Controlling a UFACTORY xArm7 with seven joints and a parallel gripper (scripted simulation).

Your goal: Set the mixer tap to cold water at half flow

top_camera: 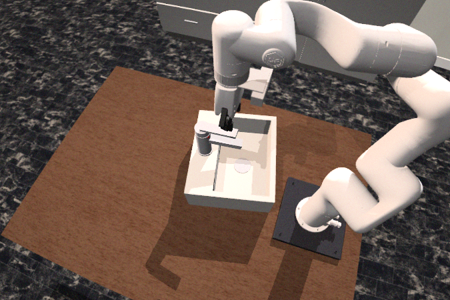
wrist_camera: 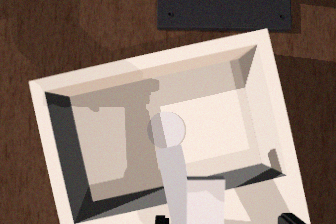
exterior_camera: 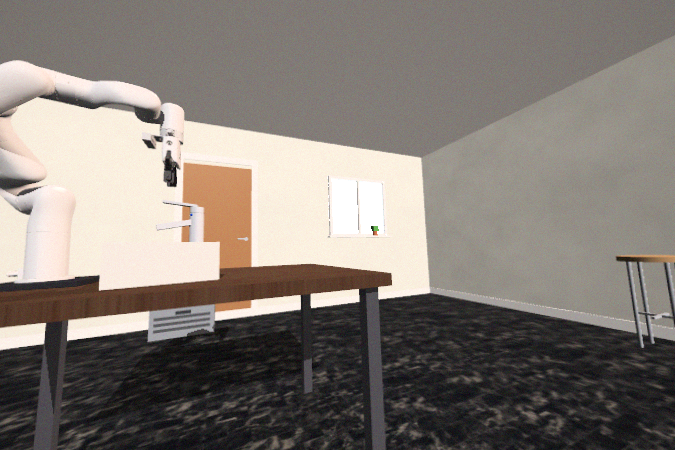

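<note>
The lever lies 9 cm below my hand and 4 cm ahead of it. The rest, counted from my hand: white sink (33 cm below, 3 cm to the right, 3 cm behind); then mixer tap (14 cm below, 6 cm ahead).
</note>
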